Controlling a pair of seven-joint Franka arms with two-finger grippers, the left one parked.
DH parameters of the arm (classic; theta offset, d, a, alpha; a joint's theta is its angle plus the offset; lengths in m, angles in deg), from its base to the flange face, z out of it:
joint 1: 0 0.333 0 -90
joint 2: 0 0 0 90
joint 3: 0 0.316 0.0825 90
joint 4: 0 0 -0.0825 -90
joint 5: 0 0.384 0 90
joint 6: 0 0 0.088 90
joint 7: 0 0.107 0 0
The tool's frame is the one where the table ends.
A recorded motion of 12 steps. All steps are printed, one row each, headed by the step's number.
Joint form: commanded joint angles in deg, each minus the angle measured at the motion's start. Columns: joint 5, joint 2, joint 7, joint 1, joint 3, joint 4, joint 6.
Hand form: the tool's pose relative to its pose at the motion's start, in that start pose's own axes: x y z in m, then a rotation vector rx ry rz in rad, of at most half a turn. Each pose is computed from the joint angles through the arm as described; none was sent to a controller.
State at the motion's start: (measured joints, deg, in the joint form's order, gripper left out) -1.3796 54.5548 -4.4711 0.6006 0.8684 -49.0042 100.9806
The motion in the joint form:
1: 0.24 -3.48 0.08 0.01 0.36 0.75 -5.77
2: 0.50 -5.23 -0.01 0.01 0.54 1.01 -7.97
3: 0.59 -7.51 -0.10 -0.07 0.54 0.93 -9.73
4: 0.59 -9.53 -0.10 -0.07 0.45 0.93 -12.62
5: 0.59 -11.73 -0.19 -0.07 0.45 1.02 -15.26
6: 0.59 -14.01 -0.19 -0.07 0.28 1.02 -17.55
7: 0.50 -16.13 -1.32 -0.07 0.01 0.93 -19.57
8: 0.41 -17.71 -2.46 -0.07 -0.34 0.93 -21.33
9: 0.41 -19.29 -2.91 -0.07 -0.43 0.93 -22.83
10: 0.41 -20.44 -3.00 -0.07 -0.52 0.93 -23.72
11: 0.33 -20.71 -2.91 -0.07 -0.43 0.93 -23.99
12: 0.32 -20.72 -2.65 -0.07 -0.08 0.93 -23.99
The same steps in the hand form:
1: -0.0127 -0.0037 -0.0446 0.0100 -0.0261 -0.0015
2: -0.0191 -0.0058 -0.0669 0.0165 -0.0289 -0.0048
3: -0.0270 -0.0053 -0.0937 0.0169 -0.0211 -0.0049
4: -0.0373 -0.0052 -0.1158 0.0164 -0.0364 -0.0040
5: -0.0485 -0.0059 -0.1410 0.0162 -0.0426 -0.0056
6: -0.0603 -0.0053 -0.1665 0.0138 -0.0430 -0.0032
7: -0.0721 -0.0038 -0.1893 0.0095 -0.0432 -0.0188
8: -0.0820 -0.0015 -0.2061 0.0051 -0.0468 -0.0332
9: -0.0917 -0.0015 -0.2230 0.0042 -0.0455 -0.0393
10: -0.0987 -0.0013 -0.2355 0.0029 -0.0411 -0.0393
11: -0.1004 -0.0019 -0.2383 0.0022 -0.0412 -0.0387
12: -0.1003 -0.0046 -0.2385 0.0050 -0.0406 -0.0395

